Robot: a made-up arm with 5 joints.
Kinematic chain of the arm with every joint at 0, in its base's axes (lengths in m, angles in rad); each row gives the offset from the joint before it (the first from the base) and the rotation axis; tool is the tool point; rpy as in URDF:
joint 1: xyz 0 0 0.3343 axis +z
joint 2: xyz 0 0 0 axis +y
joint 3: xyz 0.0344 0 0.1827 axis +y
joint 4: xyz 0.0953 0 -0.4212 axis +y
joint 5: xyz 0.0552 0 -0.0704 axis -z
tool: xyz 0 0 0 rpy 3.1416 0 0
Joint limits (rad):
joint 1: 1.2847..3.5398
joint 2: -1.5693..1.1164
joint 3: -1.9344..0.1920
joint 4: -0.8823..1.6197
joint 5: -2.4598..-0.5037
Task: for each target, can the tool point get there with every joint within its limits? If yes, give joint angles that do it. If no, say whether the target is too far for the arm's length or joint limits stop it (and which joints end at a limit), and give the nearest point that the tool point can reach.
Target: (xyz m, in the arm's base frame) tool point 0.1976 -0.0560 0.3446
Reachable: no: joint limits stop it (at a limit: joint 2, joint 3, joint 4) | nearest point 0.2614 -0.0741 0.2394 | short by 0.124 m
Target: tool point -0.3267 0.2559 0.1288
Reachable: yes | joints 2.4770 0.2184 -0.6345 -0.1517 -1.3976
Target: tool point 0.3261 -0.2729 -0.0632
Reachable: no: joint limits stop it (at a limit: joint 2) | nearest point 0.1840 -0.1540 0.0737 | short by 0.230 m
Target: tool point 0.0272 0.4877 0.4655
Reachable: yes | joints 1.5150 -0.3461 -0.9227 0.5661 -1.3473
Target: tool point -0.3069 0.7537 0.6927
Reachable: no: too far | nearest point -0.2301 0.5650 0.6030 | short by 0.223 m
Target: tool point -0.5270 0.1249 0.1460
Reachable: yes | joints 2.9089 0.6760 -1.4738 1.0921 -1.7974
